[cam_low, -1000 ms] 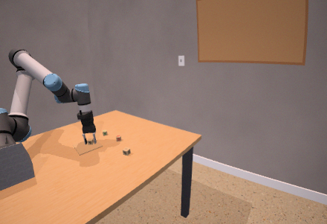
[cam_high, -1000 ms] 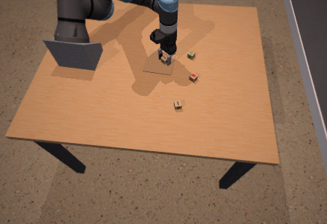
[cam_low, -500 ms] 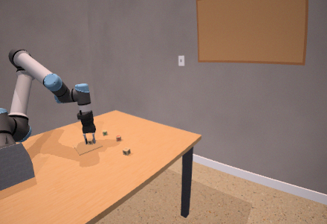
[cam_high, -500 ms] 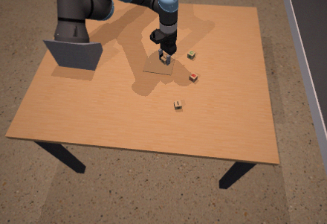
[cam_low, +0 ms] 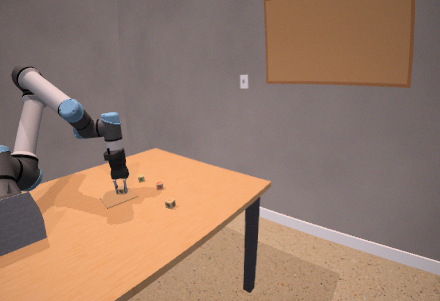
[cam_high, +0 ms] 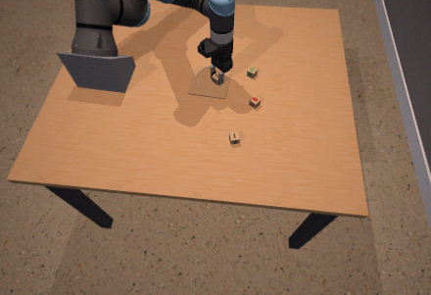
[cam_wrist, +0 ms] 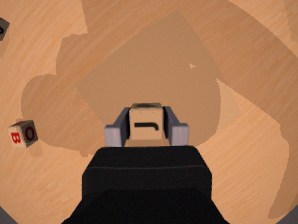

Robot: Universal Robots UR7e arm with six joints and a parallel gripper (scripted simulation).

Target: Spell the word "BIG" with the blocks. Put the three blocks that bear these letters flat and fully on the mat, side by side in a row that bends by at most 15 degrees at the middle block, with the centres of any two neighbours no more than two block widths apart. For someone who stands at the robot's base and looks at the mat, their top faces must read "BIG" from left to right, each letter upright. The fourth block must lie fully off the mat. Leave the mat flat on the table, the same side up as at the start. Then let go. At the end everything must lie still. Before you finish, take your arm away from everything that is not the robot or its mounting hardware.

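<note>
Right now the tan mat is 3 cm behind my hand and 2 cm below it. Round my hand: B block 15 cm ahead, 9 cm to the right, 1 cm below.
</note>
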